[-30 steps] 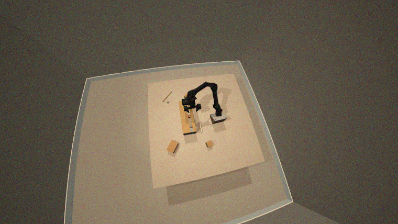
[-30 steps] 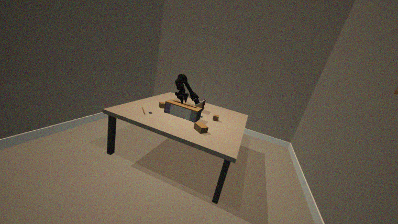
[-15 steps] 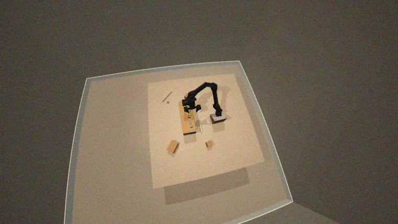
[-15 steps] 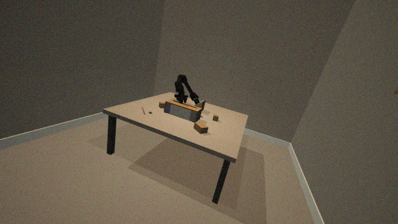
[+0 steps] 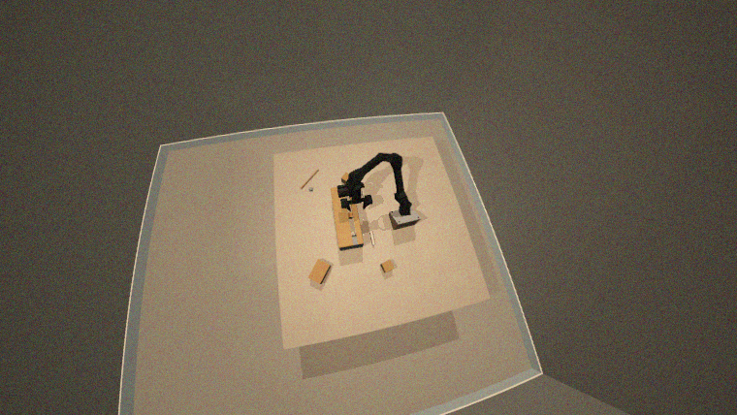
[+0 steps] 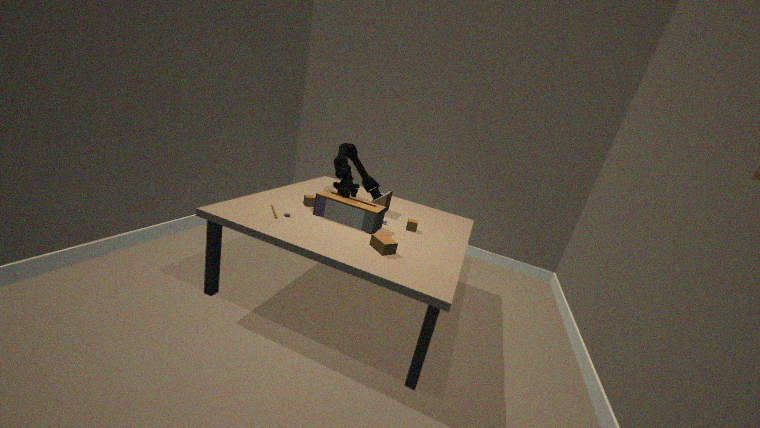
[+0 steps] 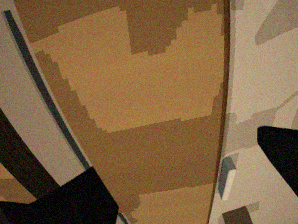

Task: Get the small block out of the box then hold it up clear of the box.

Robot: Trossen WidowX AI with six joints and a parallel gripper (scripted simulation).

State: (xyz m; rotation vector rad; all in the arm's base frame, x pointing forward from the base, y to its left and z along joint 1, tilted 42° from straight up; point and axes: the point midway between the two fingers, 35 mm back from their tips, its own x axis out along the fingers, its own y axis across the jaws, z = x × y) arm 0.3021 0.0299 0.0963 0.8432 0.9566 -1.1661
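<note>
The orange block lies 50 mm ahead of my gripper tip and 30 mm to the left of it. From my gripper tip the other things lie so: long wooden box: 40 mm to the left, 30 mm below, 30 mm ahead; thin wooden stick: 320 mm ahead, 280 mm to the right, 90 mm below; flat tan block: 360 mm to the left, 240 mm ahead, 60 mm below.
</note>
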